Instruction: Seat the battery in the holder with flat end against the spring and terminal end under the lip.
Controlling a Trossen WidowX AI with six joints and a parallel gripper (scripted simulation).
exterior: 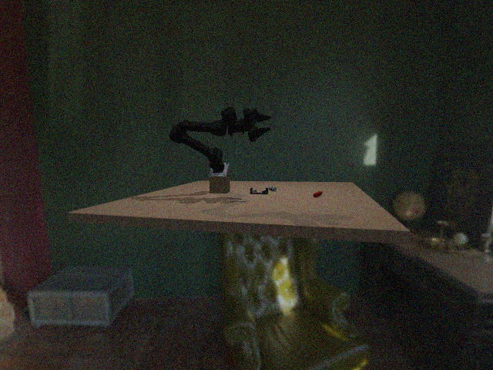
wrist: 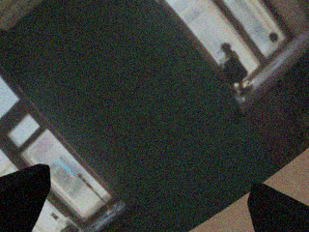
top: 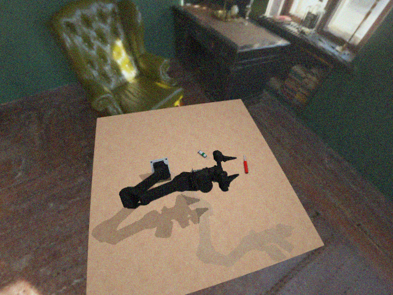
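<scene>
The battery is 370 mm below my gripper tip, 330 mm to the left of it and 30 mm behind it. Also, from my gripper tip: red screwdriver (370 mm below, 250 mm ahead, 170 mm to the left).
</scene>
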